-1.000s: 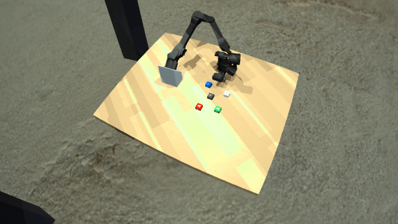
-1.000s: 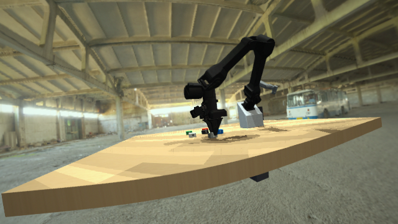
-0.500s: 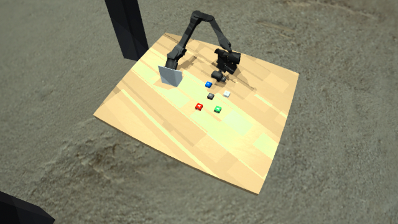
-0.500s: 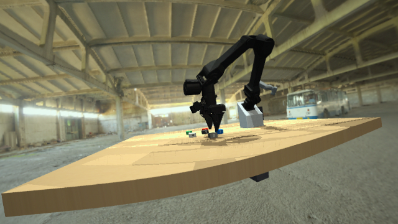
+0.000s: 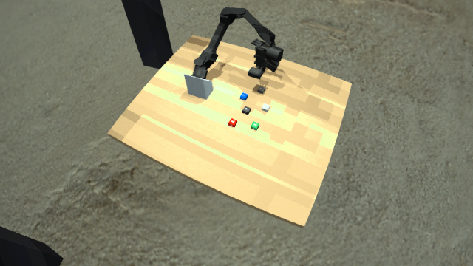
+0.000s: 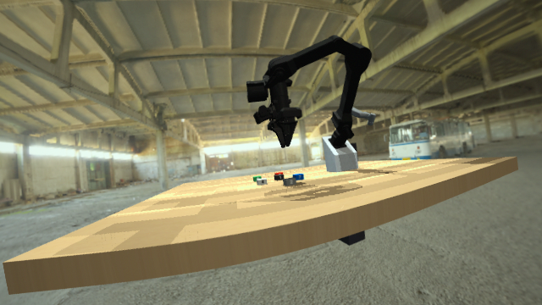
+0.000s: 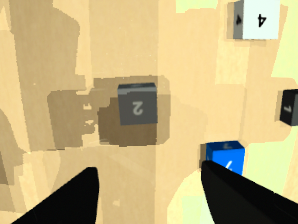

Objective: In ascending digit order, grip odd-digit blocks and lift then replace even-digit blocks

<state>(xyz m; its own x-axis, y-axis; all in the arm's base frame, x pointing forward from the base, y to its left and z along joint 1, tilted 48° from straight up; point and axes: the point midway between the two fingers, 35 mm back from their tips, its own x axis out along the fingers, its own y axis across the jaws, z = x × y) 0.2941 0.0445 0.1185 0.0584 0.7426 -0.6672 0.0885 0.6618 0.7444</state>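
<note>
My gripper tip is now 60 mm short of the white block, 100 mm to the left of it and 110 mm above it. Also, from my gripper tip: black block (20 mm behind, 150 mm to the right, 110 mm below); grey block (110 mm below); blue block (70 mm behind, 70 mm to the right, 110 mm below).
</note>
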